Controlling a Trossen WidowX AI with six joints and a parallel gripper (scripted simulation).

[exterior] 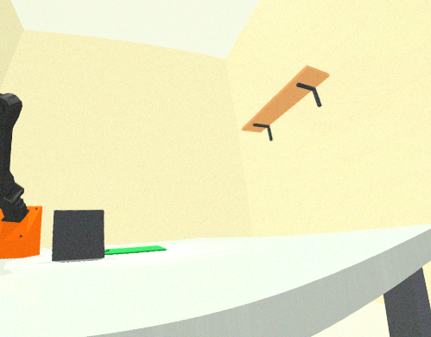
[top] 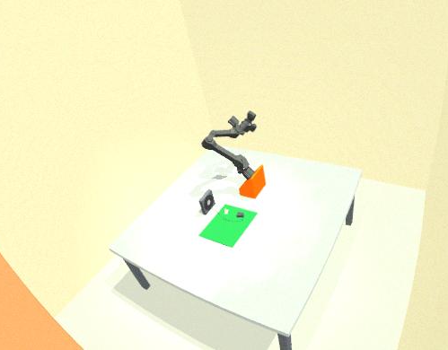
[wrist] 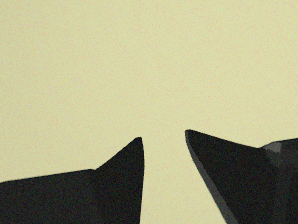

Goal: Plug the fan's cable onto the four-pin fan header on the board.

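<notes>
Right now the dark fan plug is 66 cm ahead of my gripper tip, 31 cm below it and 27 cm to the left of it. From my gripper tip the other things lie so: green board (75 cm ahead, 34 cm below, 25 cm to the left); then white four-pin header (67 cm ahead, 32 cm below, 17 cm to the left); then dark square fan (69 cm ahead, 26 cm below, 5 cm to the left).
</notes>
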